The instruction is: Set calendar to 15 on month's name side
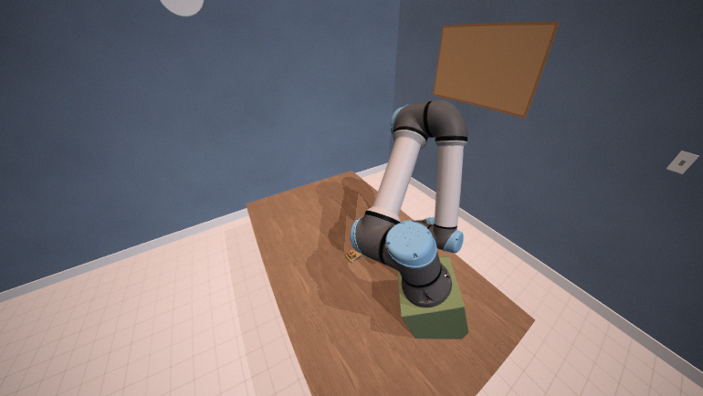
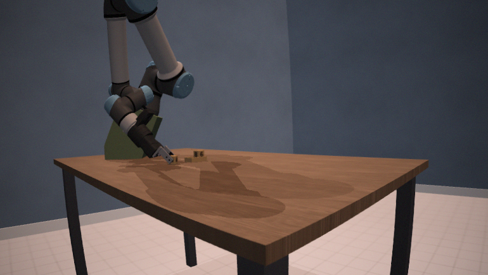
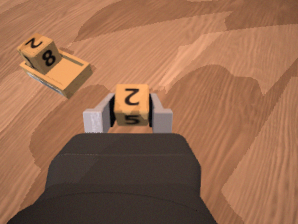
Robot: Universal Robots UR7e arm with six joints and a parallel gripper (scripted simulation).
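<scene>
The wooden cube is 10 mm below my hand and 10 mm ahead of it. Also, from my hand: wooden tray (110 mm to the left, 10 mm below).
</scene>
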